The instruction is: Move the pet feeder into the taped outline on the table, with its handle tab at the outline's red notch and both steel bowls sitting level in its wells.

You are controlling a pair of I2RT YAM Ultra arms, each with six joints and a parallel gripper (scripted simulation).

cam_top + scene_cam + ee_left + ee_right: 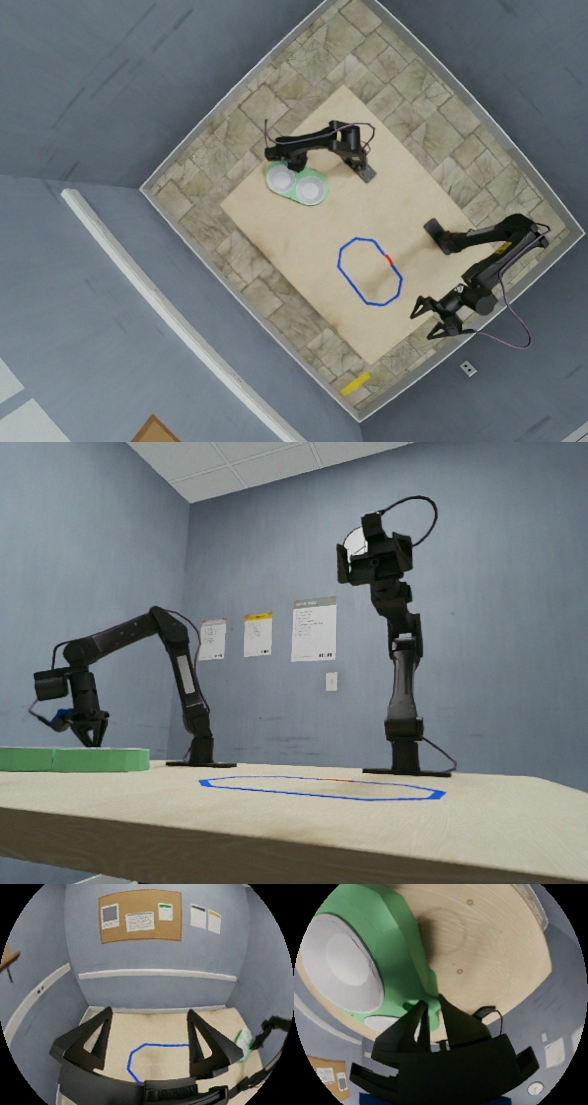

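Now: the feeder 80 mm ahead of my right hand, 20 mm to the left of it and 20 mm below it.
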